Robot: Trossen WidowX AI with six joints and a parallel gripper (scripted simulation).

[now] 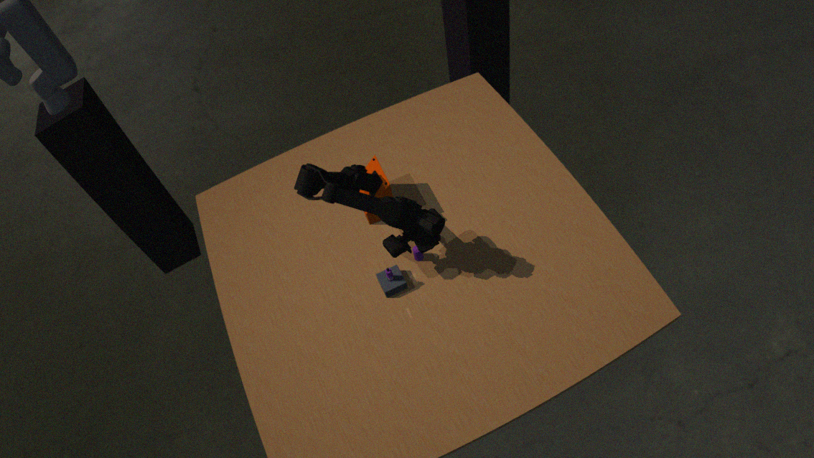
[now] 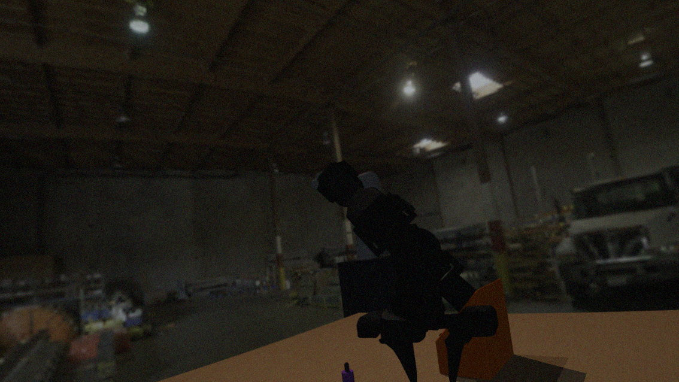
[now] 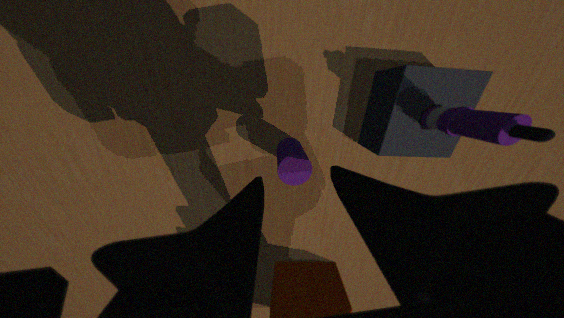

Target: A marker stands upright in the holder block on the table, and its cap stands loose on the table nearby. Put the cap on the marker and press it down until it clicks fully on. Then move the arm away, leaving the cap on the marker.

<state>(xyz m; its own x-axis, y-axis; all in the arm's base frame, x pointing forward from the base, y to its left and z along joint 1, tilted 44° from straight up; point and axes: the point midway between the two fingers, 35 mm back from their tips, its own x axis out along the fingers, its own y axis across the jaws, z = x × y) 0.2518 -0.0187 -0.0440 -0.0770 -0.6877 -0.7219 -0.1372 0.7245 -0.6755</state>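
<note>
The purple marker cap lies 40 mm below my gripper tip.
</note>
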